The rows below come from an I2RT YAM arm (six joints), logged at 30 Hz.
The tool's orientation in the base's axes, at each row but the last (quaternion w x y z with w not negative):
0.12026 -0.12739 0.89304 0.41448
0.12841 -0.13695 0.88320 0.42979
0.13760 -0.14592 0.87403 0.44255
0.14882 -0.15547 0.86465 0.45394
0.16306 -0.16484 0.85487 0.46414
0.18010 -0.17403 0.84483 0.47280
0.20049 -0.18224 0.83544 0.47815
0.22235 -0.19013 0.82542 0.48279
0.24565 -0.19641 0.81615 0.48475
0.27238 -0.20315 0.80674 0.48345
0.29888 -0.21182 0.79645 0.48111
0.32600 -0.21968 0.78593 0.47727
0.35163 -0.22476 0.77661 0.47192
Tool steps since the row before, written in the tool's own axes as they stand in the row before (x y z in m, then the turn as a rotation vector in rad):
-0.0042 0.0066 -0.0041 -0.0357 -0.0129 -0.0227
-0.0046 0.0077 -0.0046 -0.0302 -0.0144 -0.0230
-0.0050 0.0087 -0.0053 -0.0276 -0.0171 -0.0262
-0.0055 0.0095 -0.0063 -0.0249 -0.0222 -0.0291
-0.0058 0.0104 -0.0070 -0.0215 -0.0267 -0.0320
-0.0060 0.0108 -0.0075 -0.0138 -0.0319 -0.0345
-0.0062 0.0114 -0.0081 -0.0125 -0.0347 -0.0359
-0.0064 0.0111 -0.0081 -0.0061 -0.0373 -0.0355
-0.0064 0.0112 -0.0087 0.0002 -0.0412 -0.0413
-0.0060 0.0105 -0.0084 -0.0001 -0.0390 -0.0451
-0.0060 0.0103 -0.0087 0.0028 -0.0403 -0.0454
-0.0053 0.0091 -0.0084 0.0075 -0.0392 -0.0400
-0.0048 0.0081 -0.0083 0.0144 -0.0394 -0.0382
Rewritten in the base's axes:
0.0013 0.0015 0.0086 0.0353 -0.0210 0.0165
0.0011 0.0015 0.0099 0.0306 -0.0228 0.0137
0.0007 0.0013 0.0113 0.0289 -0.0273 0.0126
0.0004 0.0006 0.0126 0.0282 -0.0328 0.0093
-0.0002 0.0002 0.0138 0.0267 -0.0381 0.0060
-0.0008 -0.0004 0.0144 0.0221 -0.0437 -0.0002
-0.0017 -0.0009 0.0152 0.0221 -0.0464 -0.0022
-0.0020 -0.0014 0.0150 0.0183 -0.0479 -0.0078
-0.0030 -0.0021 0.0151 0.0142 -0.0553 -0.0118
-0.0036 -0.0024 0.0141 0.0122 -0.0577 -0.0087
-0.0044 -0.0029 0.0138 0.0108 -0.0587 -0.0114
-0.0049 -0.0032 0.0121 0.0084 -0.0536 -0.0159
-0.0052 -0.0036 0.0108 0.0047 -0.0522 -0.0218

